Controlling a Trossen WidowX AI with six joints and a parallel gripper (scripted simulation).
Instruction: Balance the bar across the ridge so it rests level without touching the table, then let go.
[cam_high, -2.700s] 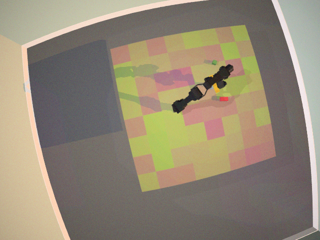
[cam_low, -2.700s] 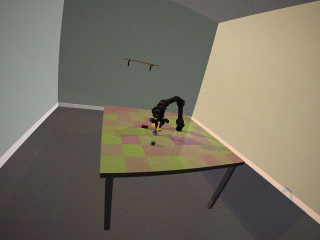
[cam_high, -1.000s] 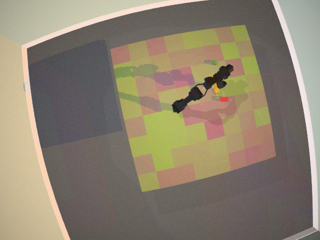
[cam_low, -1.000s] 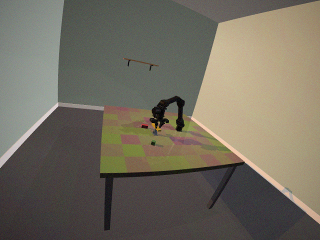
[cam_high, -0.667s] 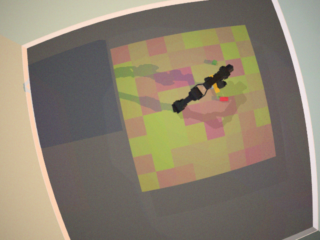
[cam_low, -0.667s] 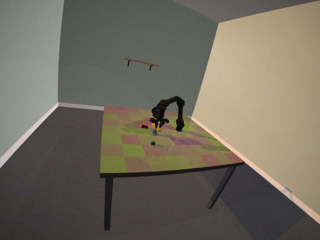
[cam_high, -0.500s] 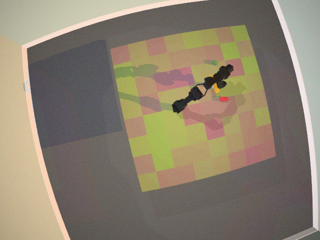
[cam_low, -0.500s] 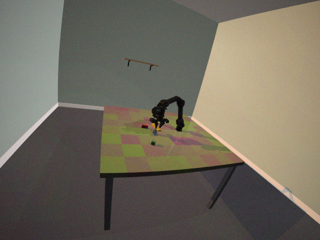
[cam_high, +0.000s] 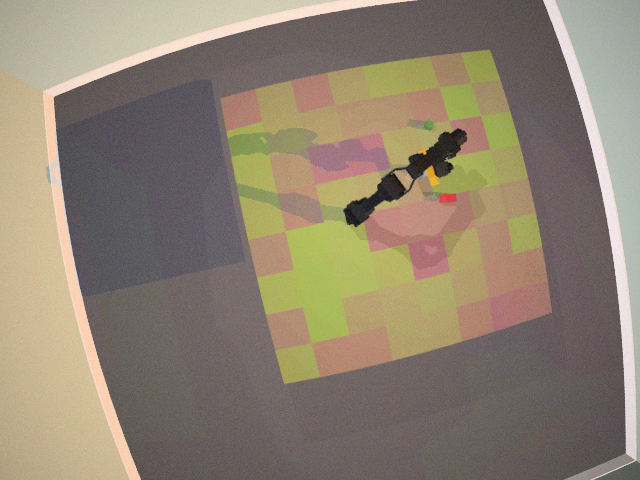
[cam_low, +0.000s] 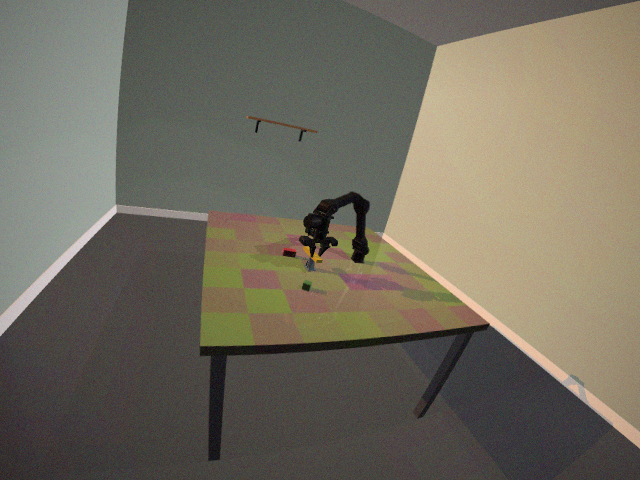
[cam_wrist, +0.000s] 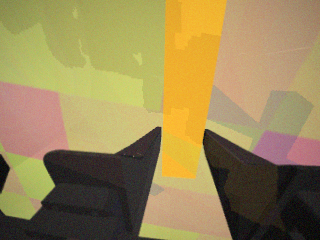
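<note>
My gripper tip is 3 cm to the left of the orange bar. The rest, counted from my gripper tip: red block: 8 cm ahead, 16 cm to the right, 6 cm below; then green cube: 8 cm ahead, 17 cm to the left, 6 cm below.
</note>
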